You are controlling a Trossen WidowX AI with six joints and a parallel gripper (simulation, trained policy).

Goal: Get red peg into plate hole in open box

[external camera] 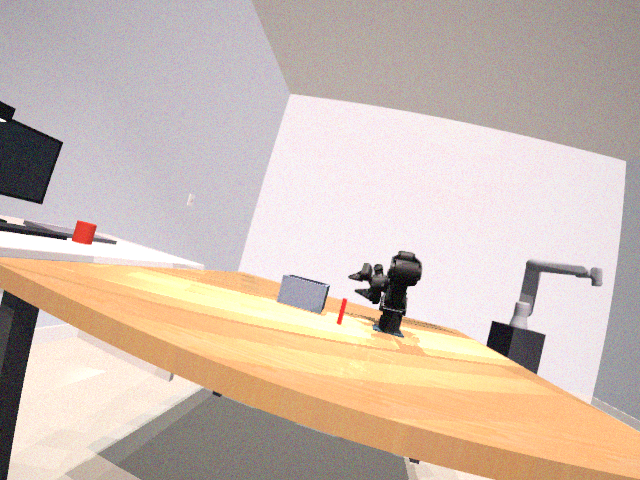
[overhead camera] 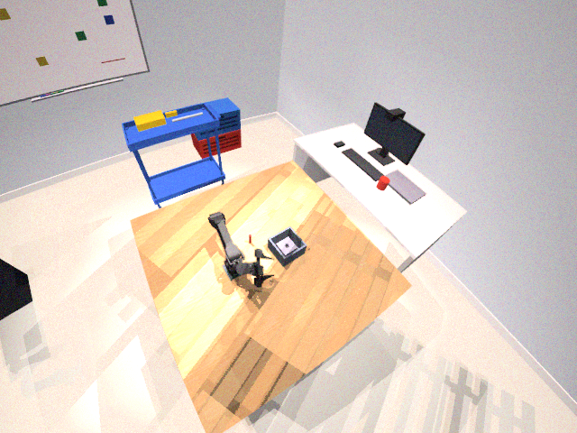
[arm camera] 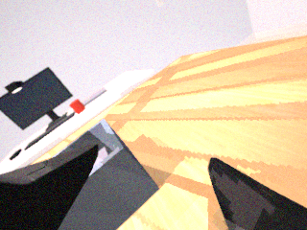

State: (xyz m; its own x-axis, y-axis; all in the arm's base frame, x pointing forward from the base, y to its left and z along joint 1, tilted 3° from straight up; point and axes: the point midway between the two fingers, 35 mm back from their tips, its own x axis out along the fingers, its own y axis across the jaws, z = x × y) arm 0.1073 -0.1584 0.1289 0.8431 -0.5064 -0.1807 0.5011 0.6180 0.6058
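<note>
Right now the red peg is 4 cm ahead of my gripper tip, 26 cm to the left of it and 8 cm below it. Round my gripper tip: grey box: 17 cm ahead, 8 cm to the left, 10 cm below.
</note>
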